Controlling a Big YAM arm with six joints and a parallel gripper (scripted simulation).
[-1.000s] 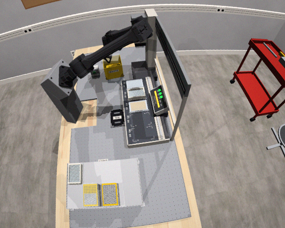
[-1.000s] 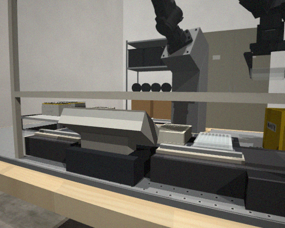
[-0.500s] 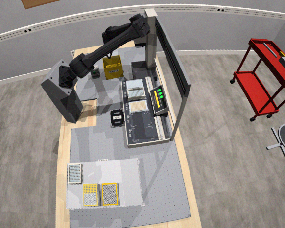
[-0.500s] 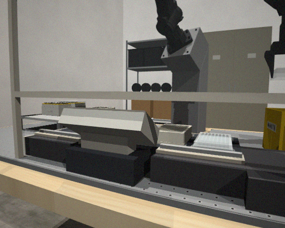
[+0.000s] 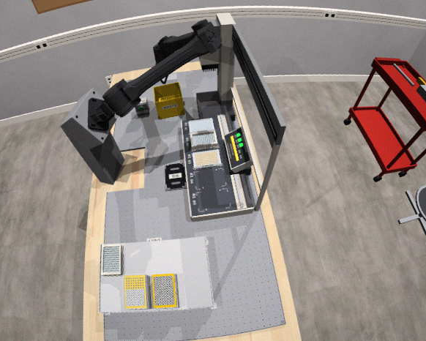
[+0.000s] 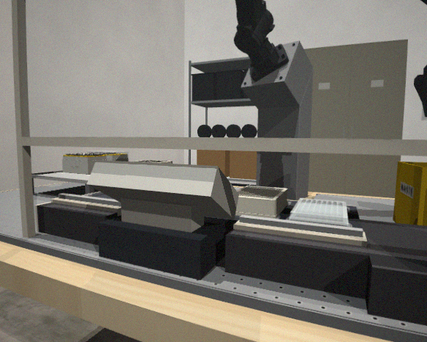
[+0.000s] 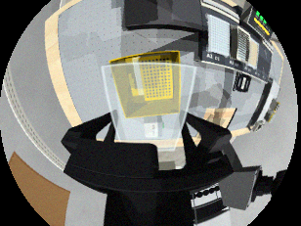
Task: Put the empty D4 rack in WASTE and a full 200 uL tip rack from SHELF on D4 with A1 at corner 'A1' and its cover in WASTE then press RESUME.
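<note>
My gripper is now 10 mm below the clear cover. Also, from my hand: clear plate (30 mm ahead, 280 mm to the right, 180 mm below); yellow waste bin (190 mm below); resume box (150 mm behind, 60 mm to the left, 170 mm below).
</note>
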